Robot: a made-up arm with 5 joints.
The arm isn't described. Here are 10 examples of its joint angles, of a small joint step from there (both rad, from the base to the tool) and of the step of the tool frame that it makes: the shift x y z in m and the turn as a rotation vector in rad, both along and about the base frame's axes.
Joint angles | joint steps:
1: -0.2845 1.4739 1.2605 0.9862 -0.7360 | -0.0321 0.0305 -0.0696 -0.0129 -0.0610
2: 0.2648 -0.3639 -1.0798 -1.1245 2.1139 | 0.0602 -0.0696 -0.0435 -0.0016 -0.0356
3: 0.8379 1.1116 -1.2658 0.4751 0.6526 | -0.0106 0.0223 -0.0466 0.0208 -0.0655
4: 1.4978 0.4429 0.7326 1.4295 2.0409 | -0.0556 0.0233 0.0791 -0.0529 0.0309
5: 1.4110 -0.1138 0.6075 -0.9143 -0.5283 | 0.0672 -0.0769 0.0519 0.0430 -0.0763
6: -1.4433 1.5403 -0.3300 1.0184 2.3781 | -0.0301 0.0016 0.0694 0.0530 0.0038
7: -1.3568 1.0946 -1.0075 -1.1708 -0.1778 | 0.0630 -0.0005 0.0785 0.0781 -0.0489
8: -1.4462 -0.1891 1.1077 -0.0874 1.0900 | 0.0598 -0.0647 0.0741 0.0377 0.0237
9: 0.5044 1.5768 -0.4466 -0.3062 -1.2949 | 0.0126 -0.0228 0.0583 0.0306 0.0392
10: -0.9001 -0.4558 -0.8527 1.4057 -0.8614 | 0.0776 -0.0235 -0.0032 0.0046 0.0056
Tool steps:
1: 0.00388 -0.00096 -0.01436 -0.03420 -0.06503 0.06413
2: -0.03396 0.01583 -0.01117 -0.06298 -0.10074 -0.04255
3: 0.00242 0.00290 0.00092 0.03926 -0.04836 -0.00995
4: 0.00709 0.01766 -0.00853 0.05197 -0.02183 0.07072
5: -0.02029 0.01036 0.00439 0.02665 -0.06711 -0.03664
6: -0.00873 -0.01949 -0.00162 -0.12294 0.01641 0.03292
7: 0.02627 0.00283 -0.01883 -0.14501 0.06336 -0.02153
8: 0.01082 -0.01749 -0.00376 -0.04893 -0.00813 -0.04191
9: -0.00952 0.00031 -0.00323 0.00991 0.07020 0.01704
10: -0.00349 -0.01394 0.00179 0.01314 -0.01863 -0.07711
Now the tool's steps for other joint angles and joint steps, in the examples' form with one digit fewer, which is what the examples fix.
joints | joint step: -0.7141 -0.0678 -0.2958 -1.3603 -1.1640 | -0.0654 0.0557 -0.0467 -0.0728 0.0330
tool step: -0.0032 0.0149 -0.0055 0.0478 -0.0427 0.0329
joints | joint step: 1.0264 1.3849 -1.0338 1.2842 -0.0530 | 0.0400 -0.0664 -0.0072 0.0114 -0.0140
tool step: -0.0102 -0.0134 0.0264 -0.0541 -0.0307 -0.0540
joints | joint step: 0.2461 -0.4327 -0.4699 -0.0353 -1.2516 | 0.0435 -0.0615 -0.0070 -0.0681 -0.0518
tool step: -0.0323 0.0042 0.0093 -0.0094 -0.1390 0.0004
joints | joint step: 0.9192 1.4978 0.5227 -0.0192 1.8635 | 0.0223 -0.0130 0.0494 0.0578 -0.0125
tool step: -0.0099 0.0098 0.0057 0.0721 0.0609 -0.0334
